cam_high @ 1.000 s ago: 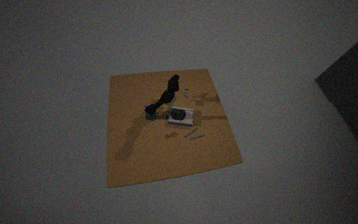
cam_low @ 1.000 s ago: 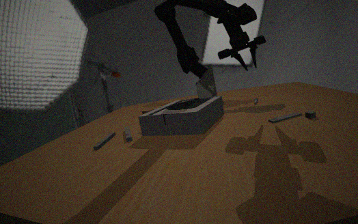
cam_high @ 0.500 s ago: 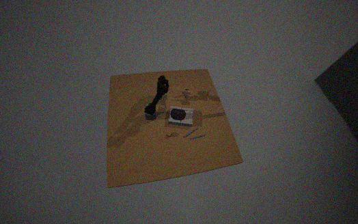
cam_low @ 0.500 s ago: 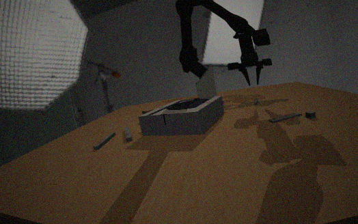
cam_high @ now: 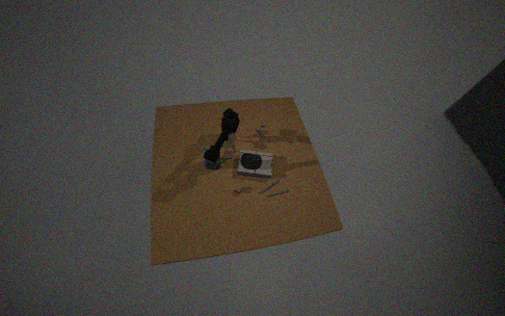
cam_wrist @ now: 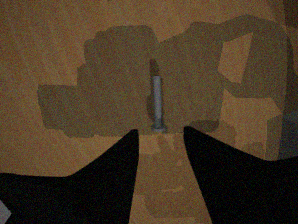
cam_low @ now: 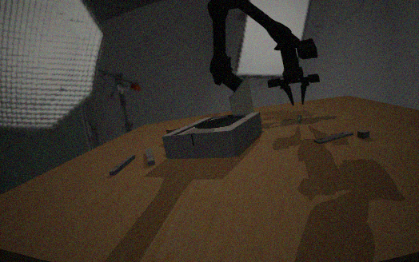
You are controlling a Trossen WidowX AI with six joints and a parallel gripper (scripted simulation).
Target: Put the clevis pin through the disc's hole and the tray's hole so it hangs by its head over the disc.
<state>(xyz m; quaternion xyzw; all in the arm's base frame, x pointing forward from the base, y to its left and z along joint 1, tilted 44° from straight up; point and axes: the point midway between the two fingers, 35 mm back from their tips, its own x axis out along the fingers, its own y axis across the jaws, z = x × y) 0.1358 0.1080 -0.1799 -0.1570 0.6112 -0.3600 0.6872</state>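
Right now my gripper tip is 1 cm short of the steel clevis pin and 5 cm above it. The rest, counted from my gripper tip: dark aluminium disc (15 cm ahead, 25 cm to the right); then rimmed steel tray (18 cm ahead, 27 cm to the right, 1 cm below); then small block (34 cm ahead, 10 cm to the left, 5 cm below).
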